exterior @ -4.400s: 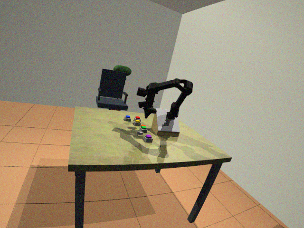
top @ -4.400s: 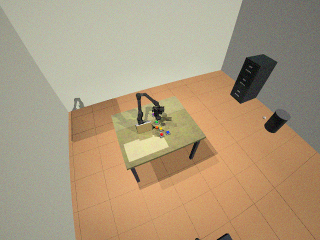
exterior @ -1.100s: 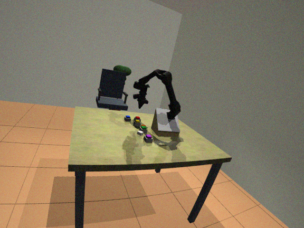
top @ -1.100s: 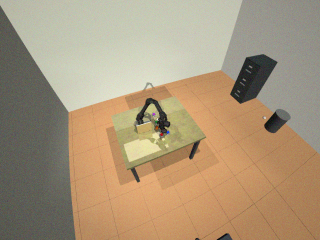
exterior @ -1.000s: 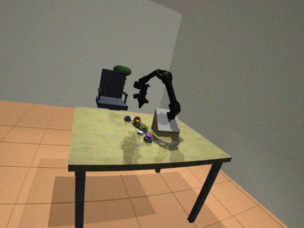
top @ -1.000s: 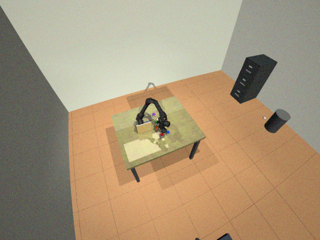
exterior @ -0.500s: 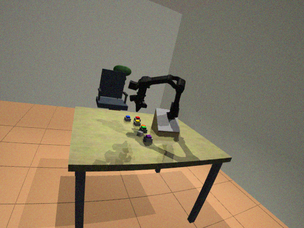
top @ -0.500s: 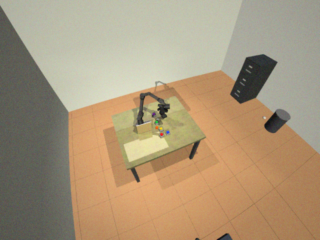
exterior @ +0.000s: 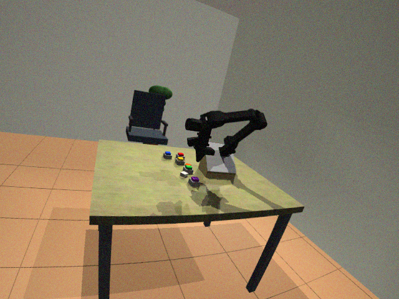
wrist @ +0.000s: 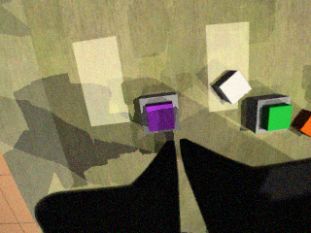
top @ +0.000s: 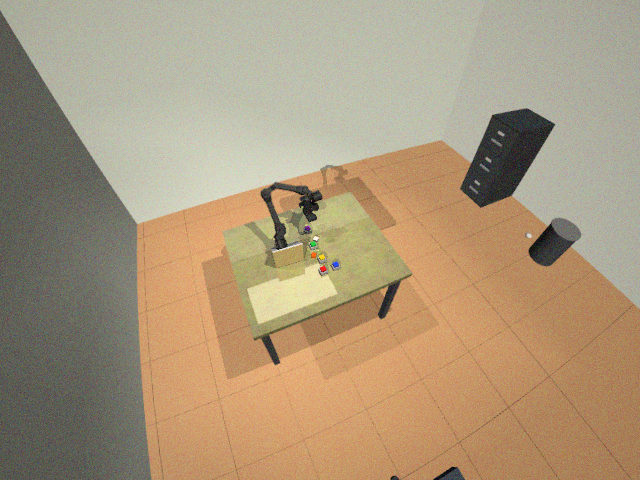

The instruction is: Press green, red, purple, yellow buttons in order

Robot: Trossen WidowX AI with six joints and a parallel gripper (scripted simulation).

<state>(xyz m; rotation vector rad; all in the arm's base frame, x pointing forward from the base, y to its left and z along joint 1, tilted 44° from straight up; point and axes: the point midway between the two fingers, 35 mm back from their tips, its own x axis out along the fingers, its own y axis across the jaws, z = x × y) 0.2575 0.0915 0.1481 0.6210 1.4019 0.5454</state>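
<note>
Right now the purple button is 1 cm behind my gripper tip, 1 cm to the left of it and 10 cm below it. Also, from my gripper tip: grey block (1 cm ahead, 10 cm to the right, 12 cm below); then orange block (6 cm behind, 22 cm to the right, 12 cm below); then green button (3 cm behind, 15 cm to the right, 10 cm below).
</note>
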